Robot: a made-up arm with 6 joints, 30 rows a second.
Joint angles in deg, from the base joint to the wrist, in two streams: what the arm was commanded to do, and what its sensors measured. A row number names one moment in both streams.
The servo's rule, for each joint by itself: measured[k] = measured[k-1] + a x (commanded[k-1-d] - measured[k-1]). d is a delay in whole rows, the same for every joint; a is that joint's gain. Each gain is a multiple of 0.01, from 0.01 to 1. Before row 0 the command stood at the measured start. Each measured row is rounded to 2 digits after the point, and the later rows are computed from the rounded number. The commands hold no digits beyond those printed.
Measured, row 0: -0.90, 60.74, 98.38, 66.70, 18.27, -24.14
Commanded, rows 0 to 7: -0.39, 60.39, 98.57, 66.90, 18.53, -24.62; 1.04, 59.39, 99.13, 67.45, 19.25, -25.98; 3.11, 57.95, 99.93, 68.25, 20.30, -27.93; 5.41, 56.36, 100.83, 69.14, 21.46, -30.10; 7.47, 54.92, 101.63, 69.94, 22.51, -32.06; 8.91, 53.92, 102.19, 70.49, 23.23, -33.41; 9.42, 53.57, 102.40, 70.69, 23.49, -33.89; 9.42, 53.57, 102.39, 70.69, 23.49, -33.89
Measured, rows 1 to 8: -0.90, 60.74, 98.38, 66.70, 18.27, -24.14; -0.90, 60.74, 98.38, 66.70, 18.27, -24.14; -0.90, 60.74, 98.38, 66.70, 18.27, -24.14; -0.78, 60.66, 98.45, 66.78, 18.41, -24.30; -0.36, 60.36, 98.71, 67.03, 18.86, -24.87; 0.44, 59.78, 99.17, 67.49, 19.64, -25.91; 1.58, 58.96, 99.80, 68.12, 20.62, -27.33; 2.93, 57.99, 100.50, 68.81, 21.64, -28.94
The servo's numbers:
d 3
a 0.23 0.24 0.38 0.38 0.54 0.34

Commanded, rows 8 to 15: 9.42, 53.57, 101.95, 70.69, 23.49, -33.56; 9.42, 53.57, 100.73, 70.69, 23.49, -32.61; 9.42, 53.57, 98.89, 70.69, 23.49, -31.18; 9.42, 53.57, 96.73, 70.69, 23.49, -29.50; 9.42, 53.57, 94.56, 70.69, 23.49, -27.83; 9.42, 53.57, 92.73, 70.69, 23.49, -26.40; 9.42, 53.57, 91.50, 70.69, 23.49, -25.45; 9.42, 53.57, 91.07, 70.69, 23.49, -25.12
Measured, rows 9 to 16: 4.31, 57.01, 101.14, 69.45, 22.50, -30.46; 5.49, 56.18, 101.62, 69.92, 23.03, -31.63; 6.39, 55.55, 101.91, 70.21, 23.28, -32.40; 7.09, 55.07, 101.93, 70.39, 23.39, -32.79; 7.63, 54.71, 101.47, 70.50, 23.44, -32.73; 8.04, 54.44, 100.49, 70.57, 23.47, -32.20; 8.36, 54.23, 99.06, 70.62, 23.48, -31.28; 8.60, 54.07, 97.35, 70.65, 23.49, -30.11
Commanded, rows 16 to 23: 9.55, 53.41, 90.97, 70.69, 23.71, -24.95; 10.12, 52.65, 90.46, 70.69, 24.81, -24.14; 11.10, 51.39, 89.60, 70.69, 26.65, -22.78; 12.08, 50.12, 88.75, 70.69, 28.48, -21.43; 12.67, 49.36, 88.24, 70.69, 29.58, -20.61; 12.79, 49.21, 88.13, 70.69, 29.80, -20.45; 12.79, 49.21, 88.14, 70.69, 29.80, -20.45; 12.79, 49.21, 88.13, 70.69, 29.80, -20.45
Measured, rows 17 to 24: 8.79, 53.95, 95.59, 70.67, 23.49, -28.85; 8.93, 53.86, 94.04, 70.68, 23.49, -27.69; 9.04, 53.79, 92.91, 70.68, 23.49, -26.82; 9.16, 53.70, 92.17, 70.68, 23.61, -26.18; 9.38, 53.45, 91.52, 70.68, 24.26, -25.49; 9.78, 52.96, 90.79, 70.68, 25.55, -24.57; 10.31, 52.28, 90.01, 70.68, 27.13, -23.50; 10.85, 51.58, 89.34, 70.68, 28.45, -22.52
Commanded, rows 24 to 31: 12.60, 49.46, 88.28, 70.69, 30.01, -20.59; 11.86, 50.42, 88.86, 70.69, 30.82, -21.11; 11.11, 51.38, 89.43, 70.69, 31.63, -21.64; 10.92, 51.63, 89.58, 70.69, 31.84, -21.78; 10.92, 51.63, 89.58, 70.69, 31.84, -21.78; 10.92, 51.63, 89.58, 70.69, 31.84, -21.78; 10.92, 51.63, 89.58, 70.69, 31.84, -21.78; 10.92, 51.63, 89.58, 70.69, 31.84, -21.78
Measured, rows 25 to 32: 11.30, 51.01, 88.88, 70.68, 29.18, -21.82; 11.64, 50.58, 88.60, 70.68, 29.51, -21.35; 11.90, 50.25, 88.42, 70.68, 29.67, -21.04; 12.06, 50.06, 88.37, 70.68, 29.85, -20.89; 12.01, 50.15, 88.56, 70.68, 30.37, -20.96; 11.80, 50.45, 88.89, 70.68, 31.05, -21.19; 11.60, 50.73, 89.15, 70.68, 31.48, -21.39; 11.44, 50.95, 89.31, 70.68, 31.67, -21.52
